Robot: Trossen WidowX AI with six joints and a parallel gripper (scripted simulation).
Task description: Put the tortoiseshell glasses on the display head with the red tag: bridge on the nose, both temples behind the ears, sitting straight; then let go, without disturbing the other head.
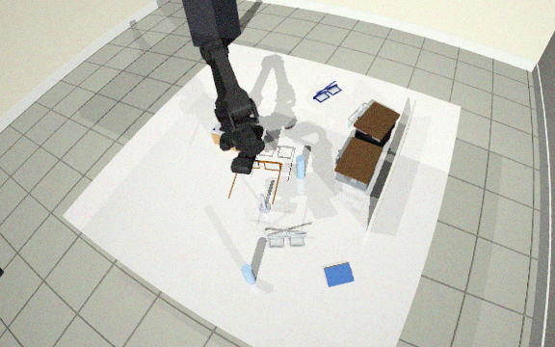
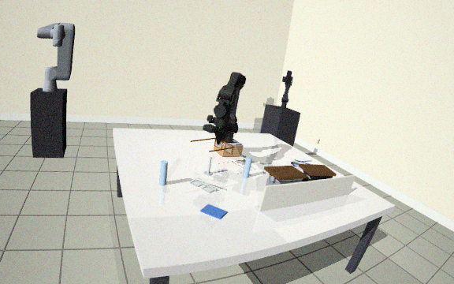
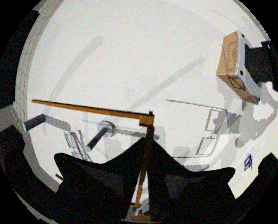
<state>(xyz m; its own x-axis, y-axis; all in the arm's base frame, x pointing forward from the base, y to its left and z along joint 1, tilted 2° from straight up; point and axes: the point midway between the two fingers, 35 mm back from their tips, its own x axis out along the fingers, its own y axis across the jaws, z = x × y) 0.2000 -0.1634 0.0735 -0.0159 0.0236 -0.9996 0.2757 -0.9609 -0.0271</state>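
My gripper tip is now 100 mm above the grey post, 80 mm short of it and 70 mm to the left of it. Round my gripper tip: blue flat square (400 mm ahead, 190 mm to the right, 120 mm below); low white panel (440 mm ahead, 290 mm to the left, 70 mm below).
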